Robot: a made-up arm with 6 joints.
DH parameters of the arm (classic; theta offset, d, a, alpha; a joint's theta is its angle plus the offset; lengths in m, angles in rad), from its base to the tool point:
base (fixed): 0 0 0 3.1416
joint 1: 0 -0.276 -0.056 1.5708
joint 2: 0 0.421 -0.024 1.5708
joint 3: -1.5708 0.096 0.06 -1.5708
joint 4: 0 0.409 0.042 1.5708
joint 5: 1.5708 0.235 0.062 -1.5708
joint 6: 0 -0.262 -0.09 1.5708
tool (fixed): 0 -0.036 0 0
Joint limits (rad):
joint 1: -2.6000..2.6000
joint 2: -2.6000..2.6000
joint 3: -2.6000..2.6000
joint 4: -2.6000..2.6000
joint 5: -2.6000..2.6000
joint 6: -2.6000..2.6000
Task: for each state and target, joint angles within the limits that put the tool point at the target. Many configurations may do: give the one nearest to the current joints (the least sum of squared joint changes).
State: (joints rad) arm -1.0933 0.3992 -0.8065 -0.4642 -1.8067 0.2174
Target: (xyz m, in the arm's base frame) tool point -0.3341 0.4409 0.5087
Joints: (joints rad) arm -1.0095 0.1430 -0.2759 -0.4392 -2.1256 0.5024
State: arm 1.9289 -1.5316 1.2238 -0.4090 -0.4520 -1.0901
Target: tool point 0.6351 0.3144 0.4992
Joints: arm 1.7975 -1.7696 1.0955 -0.4818 -0.7573 -0.9849
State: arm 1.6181 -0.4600 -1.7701 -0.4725 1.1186 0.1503
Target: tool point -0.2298 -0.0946 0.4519
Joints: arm 1.5136 0.0104 -1.5011 -1.0417 1.8904 -0.0937
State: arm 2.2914 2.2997 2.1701 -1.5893 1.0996 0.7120
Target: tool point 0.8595 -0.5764 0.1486
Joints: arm 1.7239 2.6000 1.8844 -1.4114 0.8997 0.6237
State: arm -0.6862 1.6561 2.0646 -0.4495 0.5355 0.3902
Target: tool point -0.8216 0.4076 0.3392
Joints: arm -1.5551 1.5516 2.1226 -0.5830 -0.0456 0.2973
